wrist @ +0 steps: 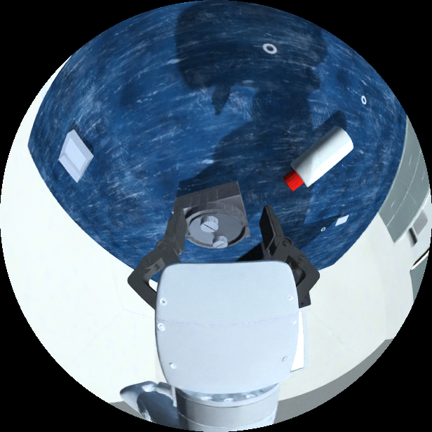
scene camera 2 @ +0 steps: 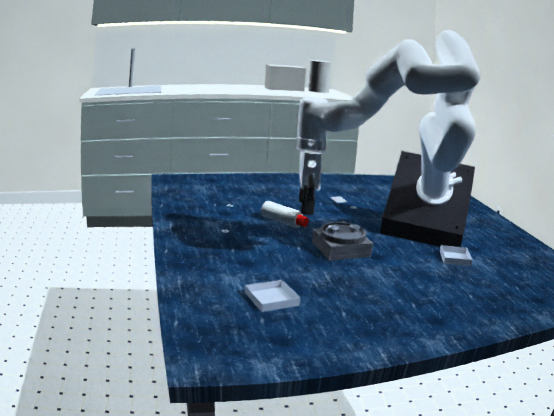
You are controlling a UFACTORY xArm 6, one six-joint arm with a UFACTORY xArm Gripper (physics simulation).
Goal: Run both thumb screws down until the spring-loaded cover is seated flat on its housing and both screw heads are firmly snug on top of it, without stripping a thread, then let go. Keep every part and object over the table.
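Frame: origin at the arm's base, x down, y left, z ahead, level; millimetres.
Where they show: gripper, fingertip midpoint: (scene camera 2: 305, 208); arm's base, link origin: (scene camera 2: 434, 188).
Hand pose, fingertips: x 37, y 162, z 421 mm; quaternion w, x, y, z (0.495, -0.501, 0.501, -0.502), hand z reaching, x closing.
Each offset is from my fingertips to the top centre of the thing. "spot": to the spot under its first point.
The grey square housing {dx +52, dy +11, dz -107 mm} (scene camera 2: 350, 250) (wrist: 215, 192) sits on the table with the round cover {dx +53, dy +11, dz -107 mm} (scene camera 2: 343, 235) (wrist: 232, 227) on top. One screw {dx +41, dy +20, dz -76 mm} (scene camera 2: 331, 229) (wrist: 209, 224) stands up with its slotted head above the cover. The other screw {dx +42, dy +1, dz -138 mm} (scene camera 2: 354, 228) (wrist: 220, 242) is near the cover's rim in the wrist view. Whether the cover is flat on the housing is too small to tell. My gripper (scene camera 2: 307, 210) (wrist: 223, 214) is open and empty. In the scene view it hangs above the table, behind and left of the housing; in the wrist view the housing shows between and beyond its fingers.
A white bottle with a red cap {dx +58, dy -164, dz +43 mm} (scene camera 2: 281, 212) (wrist: 325, 154) lies near the gripper. A white tray {dx +88, dy +310, dz +83 mm} (scene camera 2: 272, 295) is at the front left, another tray {dx +88, dy +49, dz -451 mm} (scene camera 2: 455, 256) at the right. The dark robot base (scene camera 2: 400, 220) stands behind. A small white square {spot: dx +105, dy -421, dz -151 mm} (scene camera 2: 338, 199) (wrist: 342, 220) lies on the table.
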